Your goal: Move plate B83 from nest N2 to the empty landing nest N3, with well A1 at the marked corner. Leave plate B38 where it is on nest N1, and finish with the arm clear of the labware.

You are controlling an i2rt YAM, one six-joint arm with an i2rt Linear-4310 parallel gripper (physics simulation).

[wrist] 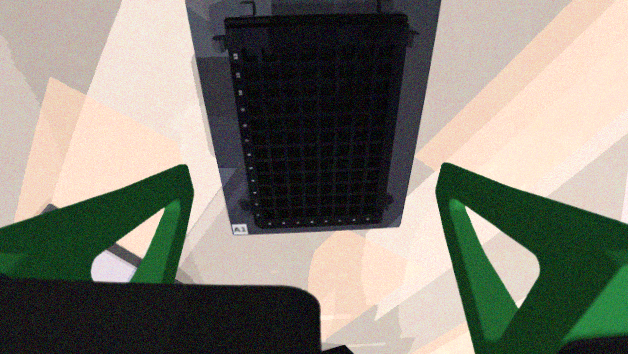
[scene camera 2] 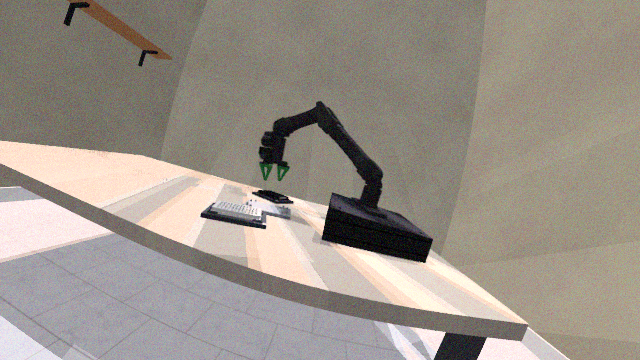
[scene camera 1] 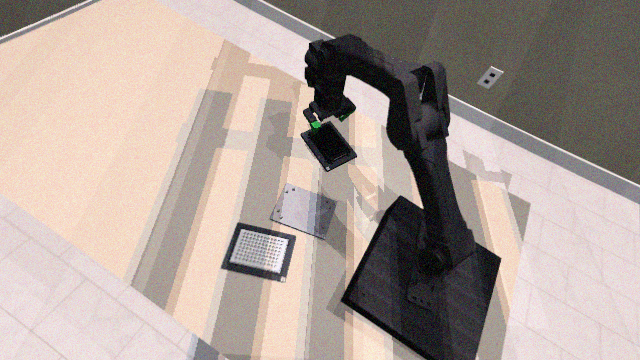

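Note:
My gripper (scene camera 1: 330, 121) (scene camera 2: 274, 179) (wrist: 314, 177) is open and empty, above the table. In the wrist view its green fingertips stand wide apart, near the lower end of a black plate (scene camera 1: 331, 142) (scene camera 2: 272, 195) (wrist: 315, 125). That plate sits in a dark nest (wrist: 420, 75) with an A1 label (wrist: 240, 229) at its lower left corner. A white plate (scene camera 1: 259, 250) (scene camera 2: 235, 209) sits in another dark nest (scene camera 1: 250, 274). The pale grey nest (scene camera 1: 305, 210) (scene camera 2: 277, 210) between them is empty. Plate and nest codes cannot be read.
The arm's black base block (scene camera 1: 390, 300) (scene camera 2: 375, 233) stands to the right of the nests. Bands of light and shadow cross the wooden table (scene camera 1: 125, 125) (scene camera 2: 165, 220). An orange shelf (scene camera 2: 120, 27) hangs on the wall, far from the arm.

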